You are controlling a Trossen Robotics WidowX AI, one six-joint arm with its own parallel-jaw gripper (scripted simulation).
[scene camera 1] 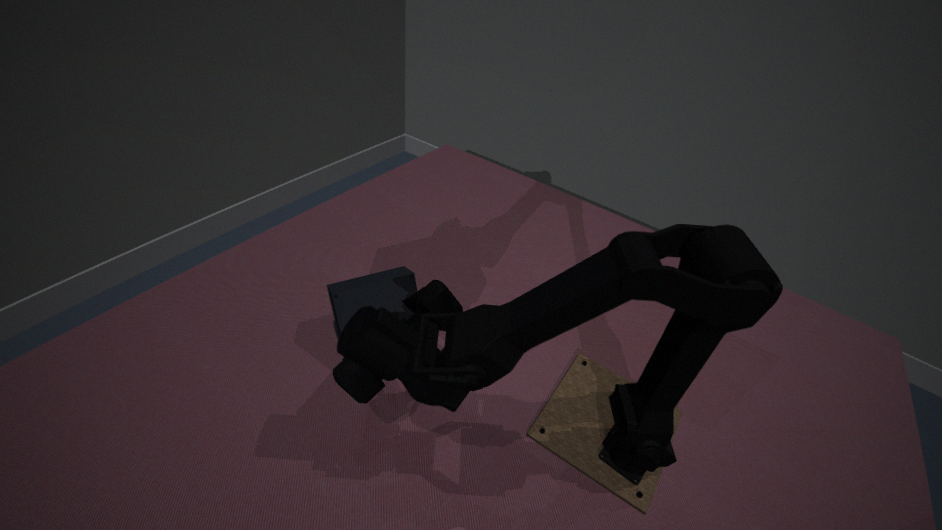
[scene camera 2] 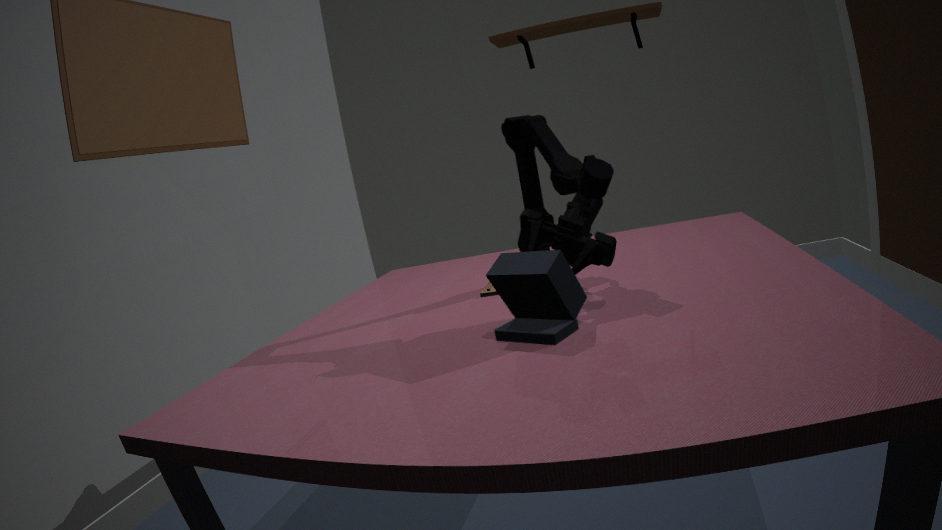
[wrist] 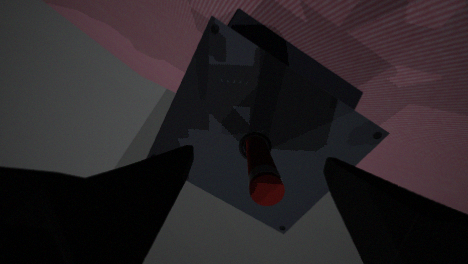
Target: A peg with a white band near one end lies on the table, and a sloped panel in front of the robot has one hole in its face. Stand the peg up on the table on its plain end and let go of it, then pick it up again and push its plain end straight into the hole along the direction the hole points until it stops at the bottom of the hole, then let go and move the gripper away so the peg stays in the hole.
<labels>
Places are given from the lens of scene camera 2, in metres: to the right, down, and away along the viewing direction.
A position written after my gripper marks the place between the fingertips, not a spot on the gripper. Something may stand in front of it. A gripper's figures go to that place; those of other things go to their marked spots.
my gripper [scene camera 2: 549,268]: 0.14, 0.01, 0.91
sloped panel [scene camera 2: 537,284]: 0.11, 0.03, 0.83
flat foot [scene camera 2: 539,331]: 0.11, 0.11, 0.84
</labels>
